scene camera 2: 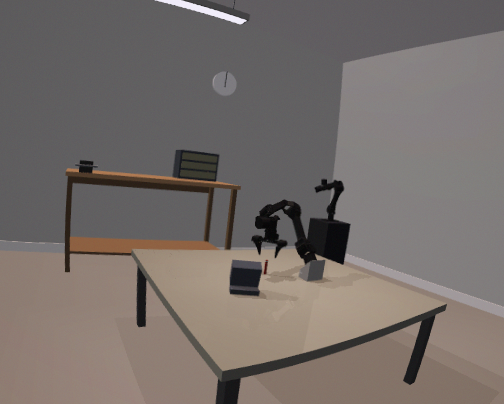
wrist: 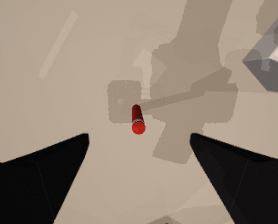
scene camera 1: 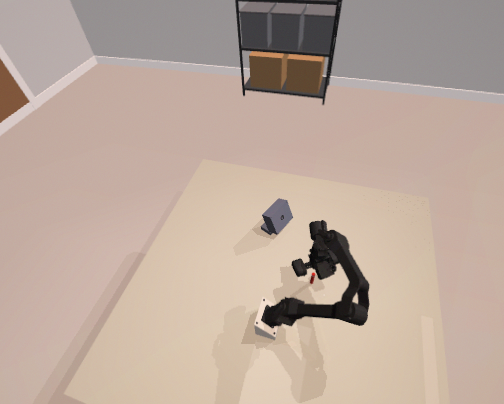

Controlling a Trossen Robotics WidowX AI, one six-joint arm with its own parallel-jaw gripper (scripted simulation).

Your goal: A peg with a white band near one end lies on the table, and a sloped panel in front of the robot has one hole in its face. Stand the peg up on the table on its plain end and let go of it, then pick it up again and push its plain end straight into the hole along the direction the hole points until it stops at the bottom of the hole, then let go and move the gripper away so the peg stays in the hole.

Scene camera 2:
grey sloped panel: 243,273
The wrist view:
my gripper: 140,138
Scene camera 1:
my gripper: 313,271
grey sloped panel: 280,207
